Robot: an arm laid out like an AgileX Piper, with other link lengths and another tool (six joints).
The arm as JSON. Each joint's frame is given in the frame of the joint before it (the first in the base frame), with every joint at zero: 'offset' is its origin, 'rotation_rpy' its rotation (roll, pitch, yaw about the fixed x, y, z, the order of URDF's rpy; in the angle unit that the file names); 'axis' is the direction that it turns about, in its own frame. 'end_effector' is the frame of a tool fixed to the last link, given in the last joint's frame.
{
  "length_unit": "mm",
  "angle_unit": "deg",
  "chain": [
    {
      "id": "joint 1",
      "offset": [
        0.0,
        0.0,
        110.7
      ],
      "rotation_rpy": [
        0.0,
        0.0,
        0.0
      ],
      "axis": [
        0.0,
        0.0,
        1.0
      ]
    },
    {
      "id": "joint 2",
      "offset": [
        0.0,
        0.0,
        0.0
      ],
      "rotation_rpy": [
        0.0,
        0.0,
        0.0
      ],
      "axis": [
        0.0,
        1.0,
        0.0
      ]
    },
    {
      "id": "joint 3",
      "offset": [
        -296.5,
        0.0,
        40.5
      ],
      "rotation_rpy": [
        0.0,
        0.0,
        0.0
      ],
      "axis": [
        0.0,
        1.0,
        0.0
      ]
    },
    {
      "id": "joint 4",
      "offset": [
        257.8,
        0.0,
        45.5
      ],
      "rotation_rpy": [
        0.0,
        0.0,
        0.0
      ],
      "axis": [
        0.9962,
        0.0,
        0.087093
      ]
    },
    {
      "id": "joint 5",
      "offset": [
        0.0,
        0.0,
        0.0
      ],
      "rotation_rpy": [
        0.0,
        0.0,
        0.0
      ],
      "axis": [
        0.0,
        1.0,
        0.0
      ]
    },
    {
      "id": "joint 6",
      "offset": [
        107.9,
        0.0,
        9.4
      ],
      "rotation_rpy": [
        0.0,
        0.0,
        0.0
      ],
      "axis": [
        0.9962,
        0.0,
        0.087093
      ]
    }
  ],
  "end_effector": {
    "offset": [
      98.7,
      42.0,
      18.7
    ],
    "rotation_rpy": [
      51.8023,
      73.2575,
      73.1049
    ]
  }
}
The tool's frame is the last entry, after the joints.
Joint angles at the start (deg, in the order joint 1, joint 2, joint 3, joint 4, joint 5, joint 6): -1.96 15.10 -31.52 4.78 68.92 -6.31
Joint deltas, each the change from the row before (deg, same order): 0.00 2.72 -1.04 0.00 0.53 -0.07; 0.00 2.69 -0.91 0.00 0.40 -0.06; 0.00 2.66 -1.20 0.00 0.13 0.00; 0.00 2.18 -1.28 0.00 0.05 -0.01; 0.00 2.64 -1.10 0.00 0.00 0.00; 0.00 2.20 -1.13 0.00 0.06 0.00; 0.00 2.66 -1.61 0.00 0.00 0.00; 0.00 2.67 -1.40 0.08 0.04 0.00
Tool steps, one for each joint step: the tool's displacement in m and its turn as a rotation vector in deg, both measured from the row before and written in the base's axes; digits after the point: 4 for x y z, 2 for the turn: 0.0033 0.0000 0.0006 0.01 2.20 0.09; 0.0037 -0.0001 -0.0001 0.03 2.17 0.08; 0.0050 -0.0002 0.0023 0.05 1.59 0.01; 0.0048 -0.0002 0.0037 0.03 0.95 0.01; 0.0058 -0.0002 0.0015 0.05 1.54 0.00; 0.0052 -0.0002 0.0022 0.04 1.13 0.00; 0.0071 -0.0002 0.0041 0.04 1.05 0.00; 0.0070 0.0000 0.0023 0.12 1.31 0.02
